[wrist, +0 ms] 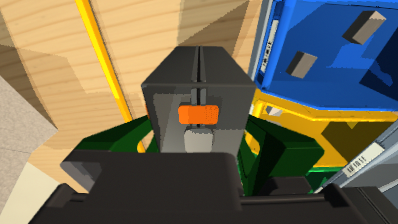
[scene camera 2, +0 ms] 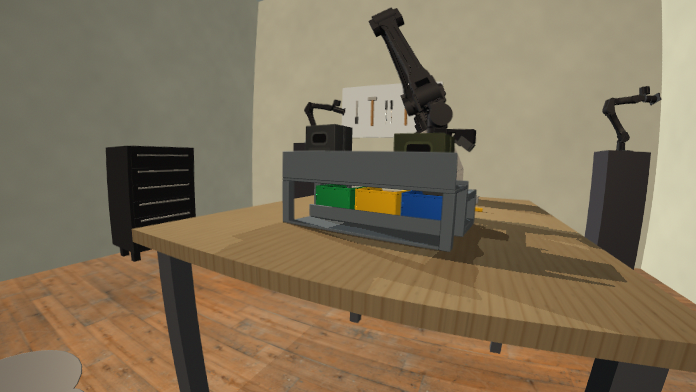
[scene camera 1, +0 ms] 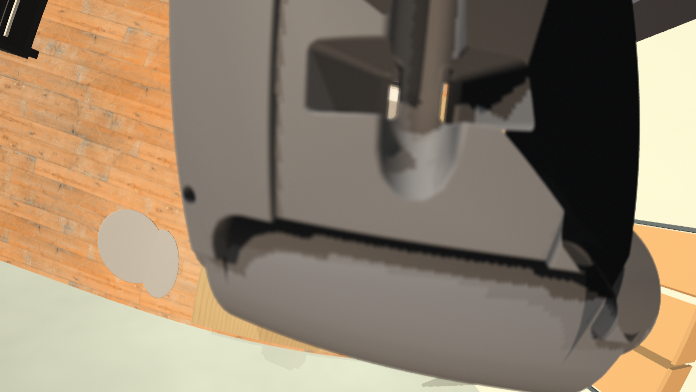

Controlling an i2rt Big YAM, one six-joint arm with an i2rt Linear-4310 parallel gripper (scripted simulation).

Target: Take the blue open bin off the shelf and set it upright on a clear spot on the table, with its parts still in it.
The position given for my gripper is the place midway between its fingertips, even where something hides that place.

Note:
In view: my gripper (wrist: 198, 112), a blue open bin (scene camera 2: 416, 204), a yellow bin (scene camera 2: 371, 199), a green bin (scene camera 2: 340, 196) and a grey part (wrist: 364, 26).
The blue open bin shows as well in the wrist view (wrist: 346, 76).

